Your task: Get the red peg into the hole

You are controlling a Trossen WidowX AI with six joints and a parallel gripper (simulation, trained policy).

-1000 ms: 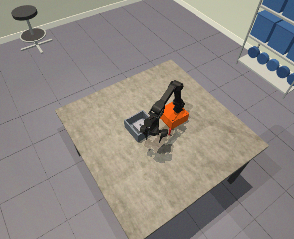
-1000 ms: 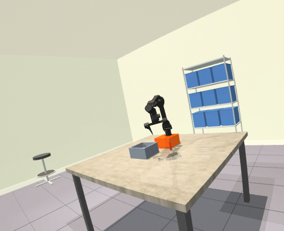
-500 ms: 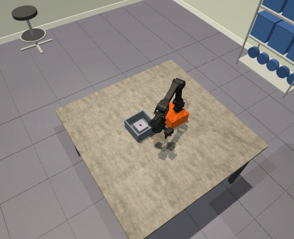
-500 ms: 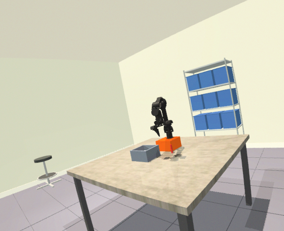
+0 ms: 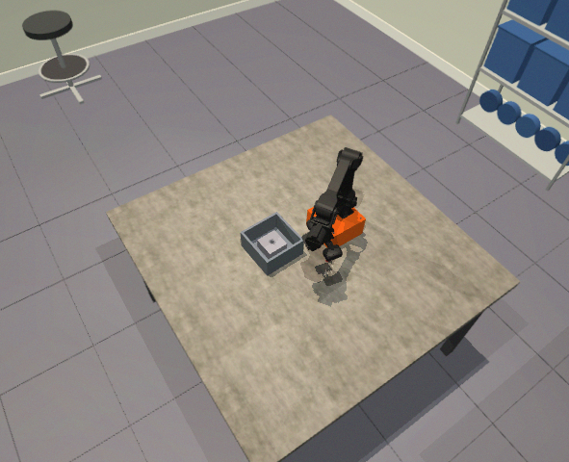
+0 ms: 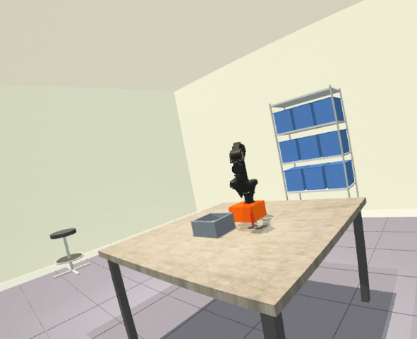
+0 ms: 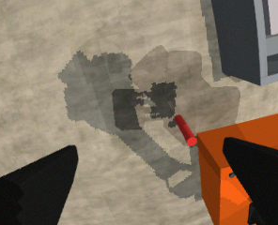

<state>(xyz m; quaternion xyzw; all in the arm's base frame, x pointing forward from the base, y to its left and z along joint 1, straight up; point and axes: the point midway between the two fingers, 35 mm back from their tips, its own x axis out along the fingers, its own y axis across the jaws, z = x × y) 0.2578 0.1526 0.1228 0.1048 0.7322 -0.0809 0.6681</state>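
Right now my gripper tip is 150 mm above the red peg, 80 mm past it and 50 mm to the left of it. The rest, counted from my gripper tip: grey box (230 mm to the right, 170 mm below, 70 mm ahead); then pale plate (230 mm to the right, 150 mm below, 70 mm ahead).
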